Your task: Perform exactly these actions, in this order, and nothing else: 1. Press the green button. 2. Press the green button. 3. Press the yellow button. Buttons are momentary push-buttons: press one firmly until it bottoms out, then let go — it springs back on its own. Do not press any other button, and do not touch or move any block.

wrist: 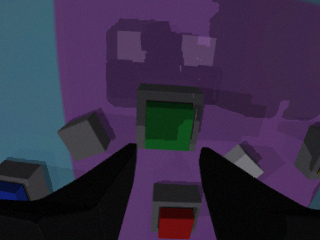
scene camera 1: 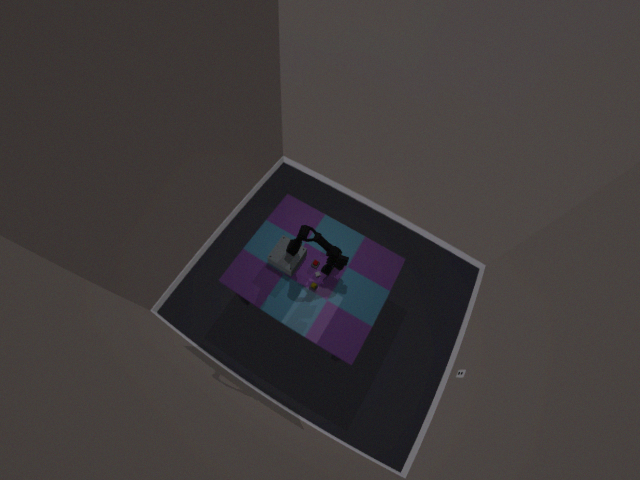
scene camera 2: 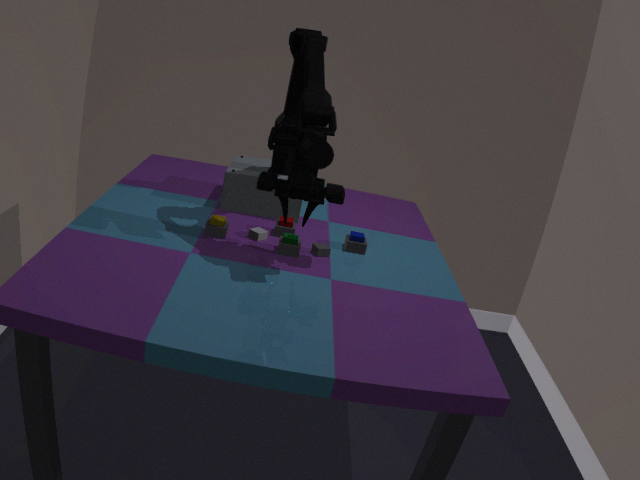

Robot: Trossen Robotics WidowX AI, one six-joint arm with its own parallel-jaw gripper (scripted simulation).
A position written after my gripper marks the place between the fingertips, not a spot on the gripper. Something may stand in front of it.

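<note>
My gripper (scene camera 2: pixel 294 224) is visible, and it appears also in the wrist view (wrist: pixel 168 152). Things present: a green button (wrist: pixel 168 126), a red button (wrist: pixel 168 216) and a grey block (wrist: pixel 86 136).
</note>
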